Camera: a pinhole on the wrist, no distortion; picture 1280 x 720 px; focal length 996.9 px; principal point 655.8 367.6 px. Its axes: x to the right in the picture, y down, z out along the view. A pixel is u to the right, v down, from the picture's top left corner.
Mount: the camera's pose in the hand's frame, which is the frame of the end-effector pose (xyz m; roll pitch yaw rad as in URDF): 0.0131 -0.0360 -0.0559 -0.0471 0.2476 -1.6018
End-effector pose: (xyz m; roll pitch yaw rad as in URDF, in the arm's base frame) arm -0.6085 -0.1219 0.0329 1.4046 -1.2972 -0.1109
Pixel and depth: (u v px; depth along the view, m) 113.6 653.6 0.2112
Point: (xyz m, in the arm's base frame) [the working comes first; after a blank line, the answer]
In the camera's frame: -0.1149 0.0606 0.2112

-0.6526 -0.2860 0.1288
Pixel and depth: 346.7 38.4 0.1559
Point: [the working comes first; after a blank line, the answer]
In the camera's frame: -0.0483 -0.0515 0.1559

-0.6214 -0.2333 0.0011
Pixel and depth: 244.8 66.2 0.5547
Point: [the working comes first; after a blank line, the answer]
In the camera's frame: -0.2287 -0.1677 0.5547

-0.8364 -0.6286 -0.0498
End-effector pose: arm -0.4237 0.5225 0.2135 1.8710 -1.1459 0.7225
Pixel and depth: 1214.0 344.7 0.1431
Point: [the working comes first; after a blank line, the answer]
In the camera's frame: 0.0801 -0.0033 0.1431

-0.2989 0.6107 0.1591
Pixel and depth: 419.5 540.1 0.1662
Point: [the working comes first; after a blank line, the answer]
In the camera's frame: -0.0394 0.0288 0.1662

-0.2959 0.5063 0.2294
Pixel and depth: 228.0 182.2 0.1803
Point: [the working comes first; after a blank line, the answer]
In the camera's frame: -0.0774 -0.0335 0.1803

-0.3088 0.4484 0.1847
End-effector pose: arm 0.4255 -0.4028 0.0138 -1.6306 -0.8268 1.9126
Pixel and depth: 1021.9 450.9 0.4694
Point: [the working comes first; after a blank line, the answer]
In the camera's frame: 0.1724 0.0392 0.4694

0.1325 -0.6923 0.2636
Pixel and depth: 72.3 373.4 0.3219
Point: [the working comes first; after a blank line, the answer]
In the camera's frame: -0.1884 0.0019 0.3219

0.1167 -0.4221 -0.0194
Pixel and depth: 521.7 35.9 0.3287
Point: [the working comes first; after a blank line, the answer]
In the camera's frame: -0.0442 -0.1094 0.3287

0.1919 -0.5878 -0.0090
